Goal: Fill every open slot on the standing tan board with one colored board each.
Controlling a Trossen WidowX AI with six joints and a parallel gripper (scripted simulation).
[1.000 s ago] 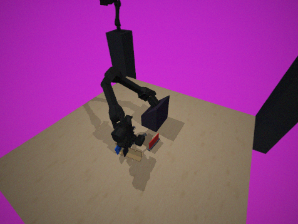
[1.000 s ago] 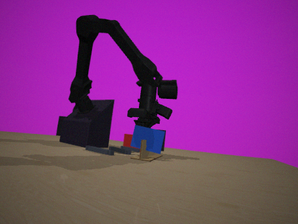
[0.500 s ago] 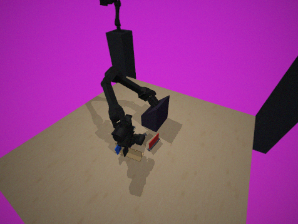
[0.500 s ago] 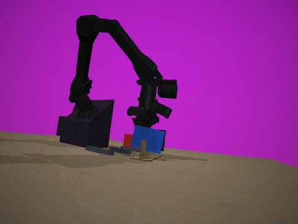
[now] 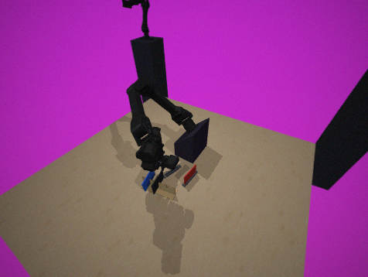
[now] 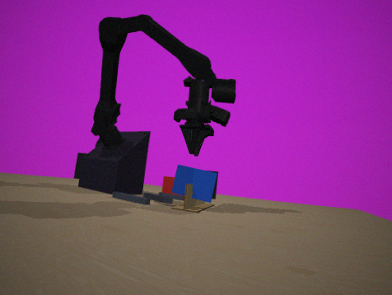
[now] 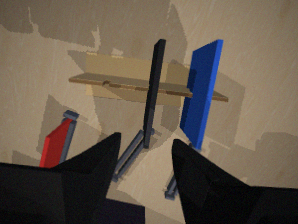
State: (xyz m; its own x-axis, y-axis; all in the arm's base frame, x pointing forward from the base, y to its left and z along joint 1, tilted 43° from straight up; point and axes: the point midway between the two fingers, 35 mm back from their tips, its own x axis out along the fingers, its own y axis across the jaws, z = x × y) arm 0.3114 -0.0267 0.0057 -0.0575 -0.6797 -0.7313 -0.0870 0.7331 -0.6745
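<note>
Now: gripper tip 11 cm to the right of the red board, 11 cm above it and 10 cm past it. Also, from my gripper tip: black board 8 cm below, 2 cm ahead; then blue board 8 cm below, 5 cm to the right, 3 cm ahead; then tan board 11 cm below, 2 cm ahead.
</note>
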